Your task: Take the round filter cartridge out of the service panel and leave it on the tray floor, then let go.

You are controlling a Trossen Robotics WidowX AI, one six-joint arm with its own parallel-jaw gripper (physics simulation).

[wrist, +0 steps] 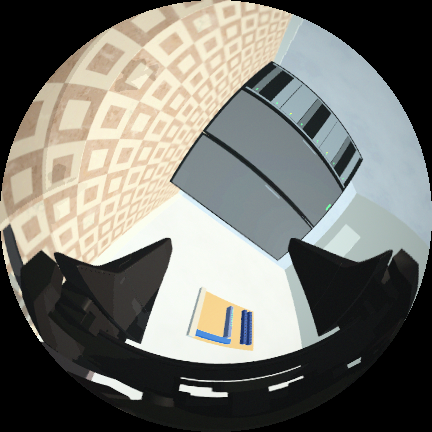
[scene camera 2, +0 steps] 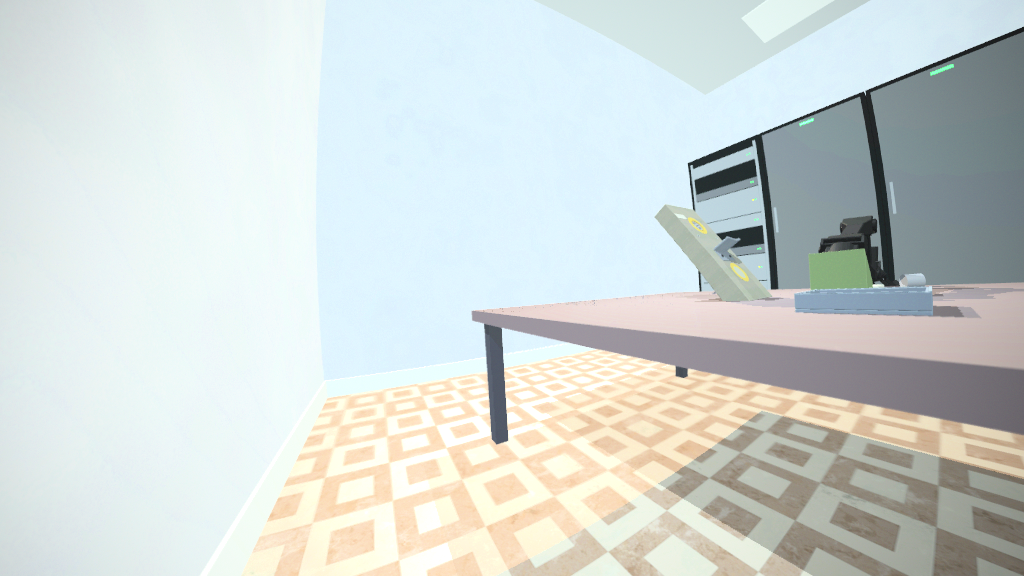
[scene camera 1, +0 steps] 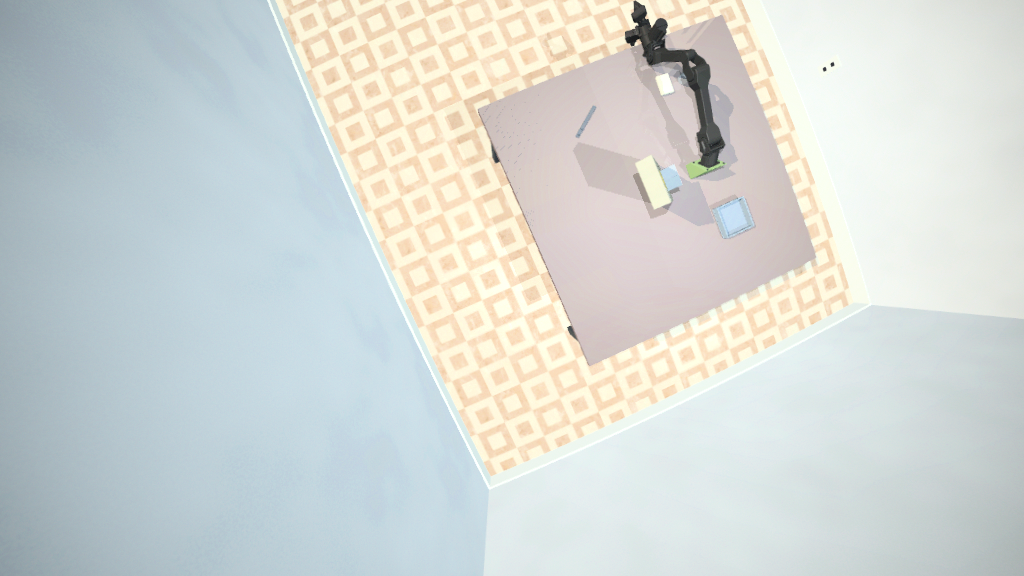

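The service panel [scene camera 1: 651,182] [scene camera 2: 705,254] is a pale slab leaning back on the table. In scene camera 2 its face shows an upper yellow ring [scene camera 2: 697,225], a lower yellow ring [scene camera 2: 738,272] and a grey-blue part [scene camera 2: 726,247] jutting out between them. I cannot tell which is the round filter cartridge. The light blue tray [scene camera 1: 733,217] [scene camera 2: 862,303] stands on the table, to the right of the panel. My gripper [scene camera 1: 631,22] [wrist: 232,244] is open and empty, near the table's top edge in scene camera 1, well away from panel and tray. The wrist view does not show either.
A green block [scene camera 1: 694,171] [scene camera 2: 839,269] is at the arm's base, between panel and tray. A white block [scene camera 1: 665,84] lies near the arm, and a blue-grey bar [scene camera 1: 585,121] lies on the table [scene camera 1: 644,286]. A white cylinder [scene camera 2: 912,280] shows behind the tray. Dark cabinets [scene camera 2: 823,193] [wrist: 250,165] stand beyond.
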